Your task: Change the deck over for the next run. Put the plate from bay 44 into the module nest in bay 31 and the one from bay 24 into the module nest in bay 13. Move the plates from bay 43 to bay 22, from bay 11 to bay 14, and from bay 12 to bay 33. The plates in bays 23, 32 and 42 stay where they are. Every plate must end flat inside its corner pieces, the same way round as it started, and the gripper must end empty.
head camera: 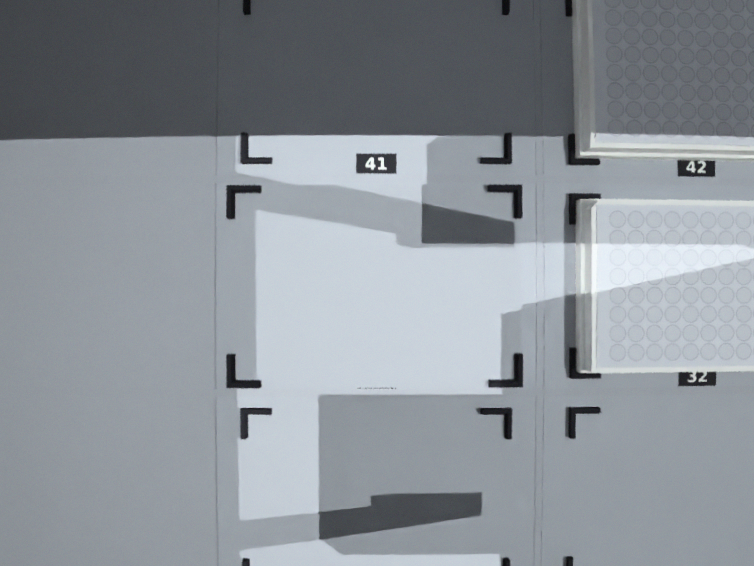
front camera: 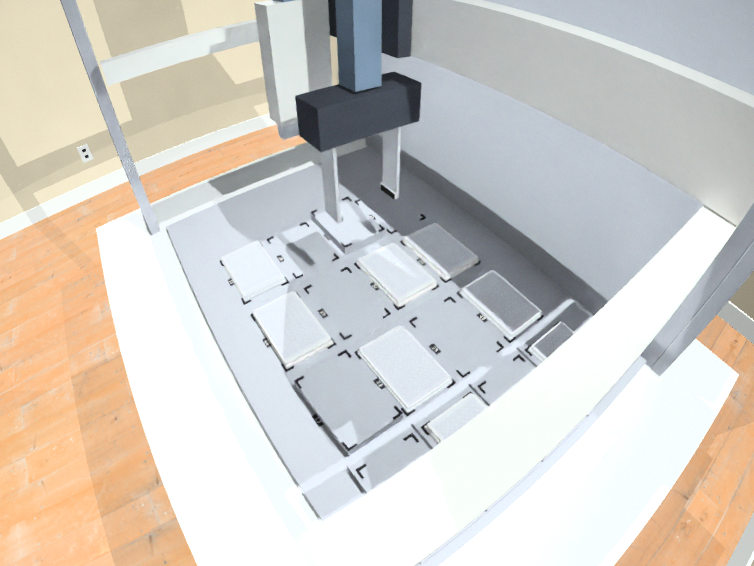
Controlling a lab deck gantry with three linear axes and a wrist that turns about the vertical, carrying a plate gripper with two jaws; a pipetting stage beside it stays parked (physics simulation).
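Places are measured from the robot's base along level axes (x left, y down, z back), in centimetres.
Where they show: gripper, fingertip midpoint: point(front camera: 362, 204); robot's base, origin of the base link: point(front camera: 221, 262).
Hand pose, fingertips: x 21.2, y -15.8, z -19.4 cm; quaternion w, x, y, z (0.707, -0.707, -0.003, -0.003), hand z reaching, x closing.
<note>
Things, the pixels of their top centre, and the offset from my fingertips. "*": a spot on its surface instead.
- bay 31, middle of its top: point(head camera: 374, 286) point(front camera: 346, 219) dx +4.5, dy +13.6, dz +13.1 cm
- bay 44, surface spot: point(front camera: 549, 343) * dx +13.9, dy +12.9, dz -31.7 cm
- bay 43, surface spot: point(front camera: 500, 303) * dx +14.4, dy +14.3, dz -20.2 cm
- bay 11, surface spot: point(front camera: 252, 269) * dx -17.0, dy +14.3, dz +12.1 cm
- bay 12, surface spot: point(front camera: 292, 327) * dx -16.9, dy +14.3, dz -4.2 cm
- bay 23, surface spot: point(front camera: 405, 367) * dx -6.6, dy +14.3, dz -20.4 cm
- bay 32, surface spot: point(head camera: 669, 310) * dx +3.3, dy +14.3, dz -1.0 cm
- bay 42, surface spot: point(head camera: 676, 73) point(front camera: 432, 242) * dx +14.8, dy +14.3, dz -1.5 cm
- bay 13, surface spot: point(front camera: 347, 399) * dx -16.6, dy +13.9, dz -20.2 cm
- bay 14, surface spot: point(front camera: 389, 463) * dx -17.4, dy +14.3, dz -31.2 cm
- bay 22, surface spot: point(front camera: 347, 301) * dx -6.0, dy +15.8, dz -3.6 cm
- bay 33, surface spot: point(front camera: 459, 328) * dx +5.8, dy +15.8, dz -19.1 cm
- Bay 41's label, surface spot: point(head camera: 375, 163) * dx +10.6, dy +15.7, dz +13.0 cm
My gripper point(front camera: 363, 207) is open and empty, its jaws hanging above the bare module nest in bay 31 point(front camera: 353, 230) point(head camera: 377, 304). Plates sit in bay 44 point(front camera: 549, 343), partly hidden by the front beam, bay 24 point(front camera: 458, 417), also partly hidden, bay 43 point(front camera: 500, 303), bay 11 point(front camera: 252, 269) and bay 12 point(front camera: 292, 327). Plates also sit in bay 23 point(front camera: 405, 367), bay 32 point(front camera: 397, 272) point(head camera: 669, 310) and bay 42 point(front camera: 441, 249) point(head camera: 676, 73). The module nest in bay 13 point(front camera: 347, 399), bay 14 point(front camera: 389, 463), bay 22 point(front camera: 347, 301) and bay 33 point(front camera: 459, 328) hold no plate.
A pale upright block point(front camera: 292, 67) hangs beside the gripper's blue column point(front camera: 359, 45). The white front beam point(front camera: 548, 389) crosses before the near bays. A grey wall point(front camera: 548, 182) stands at the right. Bay 41's label point(head camera: 375, 163) shows in the head view, with shadows across the nest.
</note>
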